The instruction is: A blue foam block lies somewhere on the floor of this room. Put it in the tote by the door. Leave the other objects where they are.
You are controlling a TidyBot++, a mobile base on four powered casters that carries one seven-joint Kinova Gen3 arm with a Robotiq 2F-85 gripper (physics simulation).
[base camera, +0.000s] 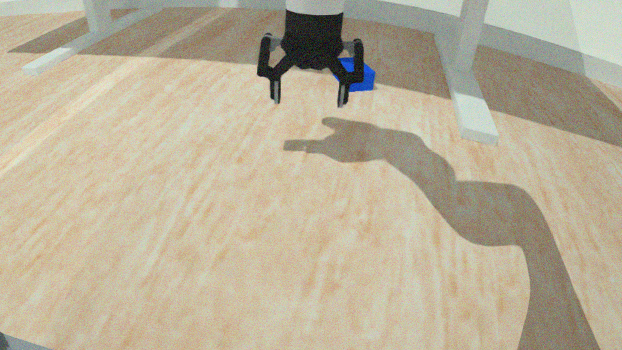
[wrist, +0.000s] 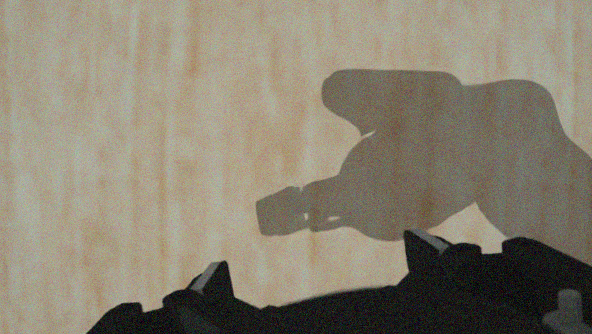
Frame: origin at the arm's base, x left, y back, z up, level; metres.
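Seen in the pictures: gripper, fingertip midpoint: (base camera: 308, 103) (wrist: 318, 266).
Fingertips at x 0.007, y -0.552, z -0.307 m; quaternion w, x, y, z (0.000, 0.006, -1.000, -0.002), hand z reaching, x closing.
Note:
A point is followed by its place in that frame.
The blue foam block (base camera: 364, 79) @[y -0.788, x -0.105, z -0.368 m] lies on the floor at the edge of the table's shadow in the base camera view, partly hidden behind the right finger. My gripper (base camera: 309, 104) @[y -0.552, x 0.007, z -0.307 m] (wrist: 318, 266) @[y -0.552, x 0.007, z -0.307 m] is open and empty, pointing down above the floor. In the base camera view the block shows behind it and to its right. The block does not show in the wrist view. The tote does not show in either view.
A table's white right leg foot (base camera: 477, 117) @[y -0.687, x -0.342, z -0.372 m] stands to the right of the block, and its left foot (base camera: 52, 60) @[y -0.928, x 0.837, z -0.377 m] is at the far left. A wall with a grey baseboard (base camera: 530, 44) @[y -1.315, x -0.840, z -0.338 m] runs behind. The arm's shadow (base camera: 430, 170) @[y -0.528, x -0.200, z -0.396 m] (wrist: 425, 150) @[y -0.595, x -0.088, z -0.397 m] falls on the floor.

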